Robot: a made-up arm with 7 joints. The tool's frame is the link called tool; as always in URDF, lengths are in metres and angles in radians. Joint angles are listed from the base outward.
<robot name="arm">
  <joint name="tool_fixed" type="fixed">
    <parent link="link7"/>
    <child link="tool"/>
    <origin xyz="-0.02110 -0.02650 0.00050" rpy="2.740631 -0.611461 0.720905"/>
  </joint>
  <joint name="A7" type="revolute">
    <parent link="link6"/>
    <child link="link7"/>
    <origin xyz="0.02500 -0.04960 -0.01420" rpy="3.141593 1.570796 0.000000"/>
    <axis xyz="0 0 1"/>
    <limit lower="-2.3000" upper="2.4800"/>
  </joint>
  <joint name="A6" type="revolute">
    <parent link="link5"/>
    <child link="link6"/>
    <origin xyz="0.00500 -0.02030 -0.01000" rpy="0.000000 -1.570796 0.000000"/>
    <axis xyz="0 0 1"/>
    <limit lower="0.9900" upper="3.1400"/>
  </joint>
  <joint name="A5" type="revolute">
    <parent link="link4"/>
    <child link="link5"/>
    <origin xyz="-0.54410 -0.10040 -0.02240" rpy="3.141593 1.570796 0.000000"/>
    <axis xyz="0 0 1"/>
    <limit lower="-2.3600" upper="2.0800"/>
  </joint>
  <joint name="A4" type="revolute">
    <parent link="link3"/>
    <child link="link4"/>
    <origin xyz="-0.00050 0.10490 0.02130" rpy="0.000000 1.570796 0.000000"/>
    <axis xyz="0 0 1"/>
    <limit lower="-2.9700" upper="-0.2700"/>
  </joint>
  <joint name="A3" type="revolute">
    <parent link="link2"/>
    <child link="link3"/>
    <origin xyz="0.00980 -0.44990 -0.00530" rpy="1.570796 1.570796 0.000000"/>
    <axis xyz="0 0 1"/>
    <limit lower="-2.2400" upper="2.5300"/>
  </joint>
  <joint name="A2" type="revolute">
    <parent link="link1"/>
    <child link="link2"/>
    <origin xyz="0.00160 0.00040 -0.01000" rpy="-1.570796 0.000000 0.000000"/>
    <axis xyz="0 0 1"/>
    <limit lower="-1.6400" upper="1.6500"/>
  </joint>
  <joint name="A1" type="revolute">
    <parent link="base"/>
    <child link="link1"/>
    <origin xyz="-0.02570 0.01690 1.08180"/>
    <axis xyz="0 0 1"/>
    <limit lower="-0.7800" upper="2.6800"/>
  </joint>
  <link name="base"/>
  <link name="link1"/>
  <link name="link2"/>
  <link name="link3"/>
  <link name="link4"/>
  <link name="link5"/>
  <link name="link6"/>
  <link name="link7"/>
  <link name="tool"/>
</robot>
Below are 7 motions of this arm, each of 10 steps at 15 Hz.
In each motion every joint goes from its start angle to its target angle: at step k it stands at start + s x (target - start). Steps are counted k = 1, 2, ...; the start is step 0. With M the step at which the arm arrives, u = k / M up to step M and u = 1 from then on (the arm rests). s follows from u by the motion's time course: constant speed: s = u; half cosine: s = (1 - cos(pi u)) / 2; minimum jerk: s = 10 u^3 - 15 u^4 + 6 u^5.
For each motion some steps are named. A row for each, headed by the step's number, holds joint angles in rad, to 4 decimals.
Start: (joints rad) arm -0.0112 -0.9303 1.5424 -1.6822 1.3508 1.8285 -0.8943
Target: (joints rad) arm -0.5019 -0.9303 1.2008 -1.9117 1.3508 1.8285 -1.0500
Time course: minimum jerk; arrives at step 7
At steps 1, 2, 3, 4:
1: -0.0226 -0.9303 1.5345 -1.6875 1.3508 1.8285 -0.8979
2: -0.0822 -0.9303 1.4930 -1.7154 1.3508 1.8285 -0.9168
3: -0.1917 -0.9303 1.4167 -1.7666 1.3508 1.8285 -0.9516
4: -0.3214 -0.9303 1.3265 -1.8273 1.3508 1.8285 -0.9927

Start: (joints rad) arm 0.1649 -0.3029 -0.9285 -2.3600 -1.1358 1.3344 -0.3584
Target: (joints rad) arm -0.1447 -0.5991 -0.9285 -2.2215 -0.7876 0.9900 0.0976
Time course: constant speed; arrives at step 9
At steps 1, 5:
1: 0.1305 -0.3358 -0.9285 -2.3446 -1.0971 1.2961 -0.3077
5: -0.0071 -0.4675 -0.9285 -2.2831 -0.9424 1.1431 -0.1051

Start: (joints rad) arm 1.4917 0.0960 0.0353 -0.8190 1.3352 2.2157 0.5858
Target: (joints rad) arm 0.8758 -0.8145 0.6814 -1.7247 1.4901 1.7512 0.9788
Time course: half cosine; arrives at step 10
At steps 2, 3, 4, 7, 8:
2: 1.4329 0.0091 0.0970 -0.9055 1.3500 2.1713 0.6233
3: 1.3648 -0.0917 0.1685 -1.0057 1.3671 2.1200 0.6668
4: 1.2789 -0.2186 0.2585 -1.1319 1.3887 2.0552 0.7216
7: 1.0027 -0.6268 0.5482 -1.5380 1.4582 1.8469 0.8978
8: 0.9346 -0.7276 0.6197 -1.6382 1.4753 1.7956 0.9413

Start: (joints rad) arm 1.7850 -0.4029 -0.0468 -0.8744 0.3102 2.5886 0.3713
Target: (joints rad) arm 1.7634 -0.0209 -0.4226 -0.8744 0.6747 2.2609 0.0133
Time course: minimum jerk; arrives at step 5
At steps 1, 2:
1: 1.7837 -0.3808 -0.0686 -0.8744 0.3313 2.5696 0.3506
2: 1.7781 -0.2816 -0.1661 -0.8744 0.4259 2.4846 0.2577

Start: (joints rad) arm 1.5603 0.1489 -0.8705 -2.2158 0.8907 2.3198 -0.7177
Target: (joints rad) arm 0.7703 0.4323 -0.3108 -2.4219 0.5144 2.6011 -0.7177
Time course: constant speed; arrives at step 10
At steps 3, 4, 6, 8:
3: 1.3233 0.2339 -0.7026 -2.2776 0.7778 2.4042 -0.7177
4: 1.2443 0.2623 -0.6466 -2.2982 0.7402 2.4323 -0.7177
6: 1.0863 0.3189 -0.5347 -2.3395 0.6649 2.4886 -0.7177
8: 0.9283 0.3756 -0.4227 -2.3807 0.5897 2.5448 -0.7177

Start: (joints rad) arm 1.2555 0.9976 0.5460 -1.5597 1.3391 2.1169 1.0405
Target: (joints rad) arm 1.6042 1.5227 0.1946 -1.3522 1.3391 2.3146 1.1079
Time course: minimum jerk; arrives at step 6
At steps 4, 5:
4: 1.5310 1.4125 0.2684 -1.3957 1.3391 2.2731 1.0938
5: 1.5918 1.5041 0.2071 -1.3596 1.3391 2.3076 1.1055

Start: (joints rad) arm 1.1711 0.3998 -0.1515 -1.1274 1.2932 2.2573 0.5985
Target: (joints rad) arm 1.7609 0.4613 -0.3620 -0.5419 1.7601 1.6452 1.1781
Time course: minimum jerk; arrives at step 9
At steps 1, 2, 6, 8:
1: 1.1779 0.4005 -0.1539 -1.1206 1.2986 2.2502 0.6052
2: 1.2162 0.4045 -0.1676 -1.0827 1.3289 2.2105 0.6428
6: 1.6371 0.4484 -0.3178 -0.6648 1.6621 1.7737 1.0565
8: 1.7541 0.4606 -0.3596 -0.5487 1.7547 1.6523 1.1714

